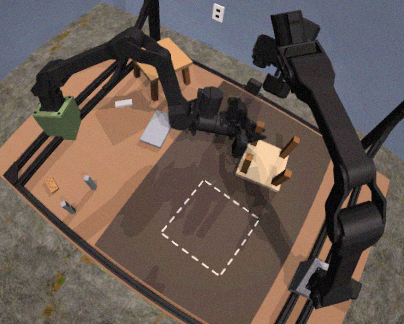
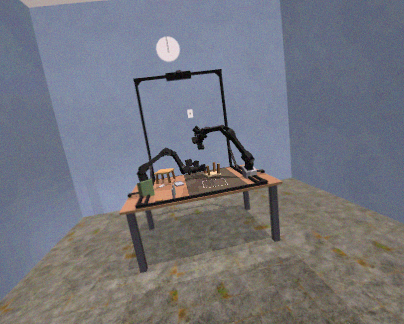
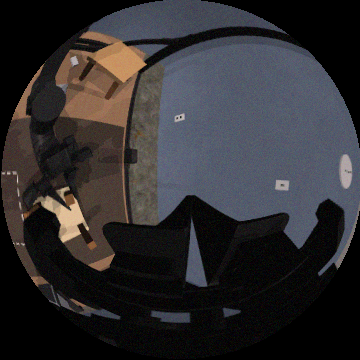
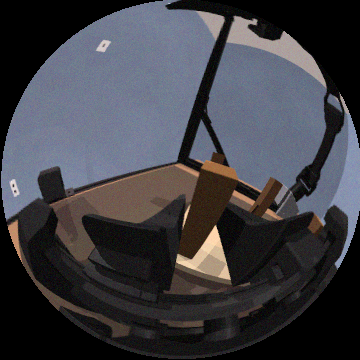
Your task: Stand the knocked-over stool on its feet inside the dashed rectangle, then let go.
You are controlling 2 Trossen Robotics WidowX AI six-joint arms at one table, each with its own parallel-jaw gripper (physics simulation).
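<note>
The stool has a pale square seat and brown legs. It is upside down with its legs pointing up, on the dark mat, outside the far right side of the dashed rectangle. My right gripper reaches in low from the left and is shut on one stool leg. My left gripper is shut and empty, high above the table's far edge.
A second stool stands upright at the back left. A grey flat plate, a white block, two small grey blocks and an orange tile lie on the left part of the table. A black rail frames the table.
</note>
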